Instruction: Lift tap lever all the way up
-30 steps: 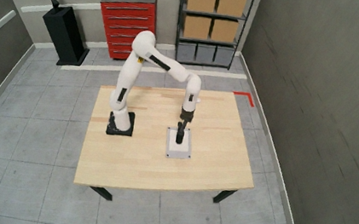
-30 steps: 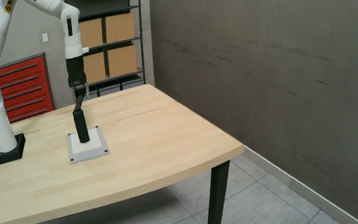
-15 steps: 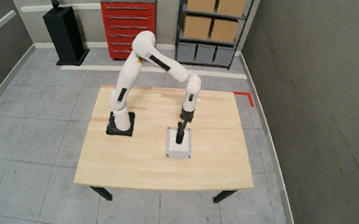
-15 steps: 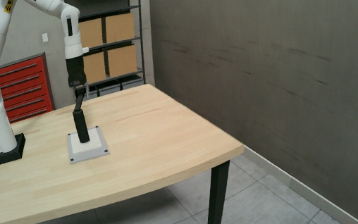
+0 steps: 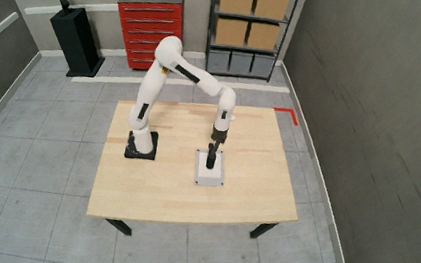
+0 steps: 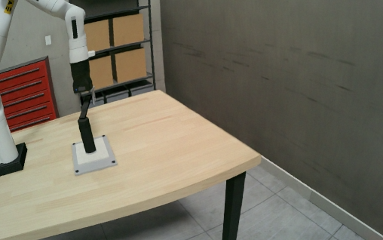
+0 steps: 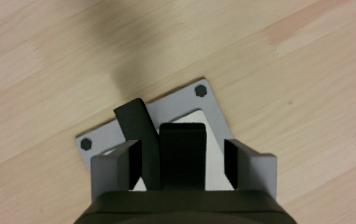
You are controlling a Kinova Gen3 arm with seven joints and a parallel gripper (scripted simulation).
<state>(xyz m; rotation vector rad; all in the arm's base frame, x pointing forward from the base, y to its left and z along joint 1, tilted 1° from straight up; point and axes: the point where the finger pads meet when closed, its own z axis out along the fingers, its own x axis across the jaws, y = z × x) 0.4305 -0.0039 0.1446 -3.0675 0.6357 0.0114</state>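
Now: hand 1 cm past the black lever, 3 cm to the left of it and 1 cm above it. From my hand the other things lie so: tap (2 cm behind, 5 cm to the right, 7 cm below); plate (3 cm behind, 7 cm to the right, 18 cm below).
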